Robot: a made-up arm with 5 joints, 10 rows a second.
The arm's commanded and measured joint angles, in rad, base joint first. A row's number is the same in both.
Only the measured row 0 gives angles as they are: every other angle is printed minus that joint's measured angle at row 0.
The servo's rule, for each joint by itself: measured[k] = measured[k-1] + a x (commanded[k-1-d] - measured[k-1]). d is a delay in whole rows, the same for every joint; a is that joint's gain. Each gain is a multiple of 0.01, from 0.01 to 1. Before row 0 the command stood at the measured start. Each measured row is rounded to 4 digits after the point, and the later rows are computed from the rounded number. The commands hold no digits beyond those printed.
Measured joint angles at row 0:
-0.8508 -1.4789 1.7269 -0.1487 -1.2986
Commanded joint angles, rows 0 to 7:
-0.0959 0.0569 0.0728 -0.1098 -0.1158
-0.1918 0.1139 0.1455 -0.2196 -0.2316
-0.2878 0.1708 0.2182 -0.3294 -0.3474
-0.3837 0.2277 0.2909 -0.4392 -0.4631
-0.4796 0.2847 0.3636 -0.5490 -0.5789
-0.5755 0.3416 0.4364 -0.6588 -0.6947
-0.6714 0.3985 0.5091 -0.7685 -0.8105
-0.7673 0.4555 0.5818 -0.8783 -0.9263
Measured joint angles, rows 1 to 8:
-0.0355 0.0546 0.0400 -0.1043 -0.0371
-0.0933 0.1115 0.0980 -0.2138 -0.0993
-0.1653 0.1684 0.1641 -0.3236 -0.1787
-0.2461 0.2253 0.2338 -0.4334 -0.2697
-0.3325 0.2823 0.3052 -0.5432 -0.3686
-0.4224 0.3392 0.3774 -0.6530 -0.4730
-0.5145 0.3961 0.4498 -0.7627 -0.5810
-0.6080 0.4531 0.5224 -0.8725 -0.6915
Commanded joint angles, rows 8 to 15:
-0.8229 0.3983 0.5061 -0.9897 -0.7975
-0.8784 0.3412 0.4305 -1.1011 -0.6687
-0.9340 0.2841 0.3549 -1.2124 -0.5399
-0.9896 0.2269 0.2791 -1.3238 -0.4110
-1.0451 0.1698 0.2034 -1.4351 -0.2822
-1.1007 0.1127 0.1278 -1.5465 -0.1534
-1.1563 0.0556 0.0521 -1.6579 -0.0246
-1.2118 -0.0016 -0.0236 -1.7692 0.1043
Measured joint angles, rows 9 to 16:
-0.6875 0.4005 0.5134 -0.9838 -0.7254
-0.7581 0.3436 0.4678 -1.0952 -0.7073
-0.8232 0.2865 0.4057 -1.2065 -0.6537
-0.8848 0.2293 0.3361 -1.3179 -0.5760
-0.9441 0.1722 0.2631 -1.4292 -0.4820
-1.0020 0.1151 0.1887 -1.5406 -0.3768
-1.0591 0.0580 0.1136 -1.6520 -0.2641
-1.1156 0.0008 0.0381 -1.7633 -0.1462

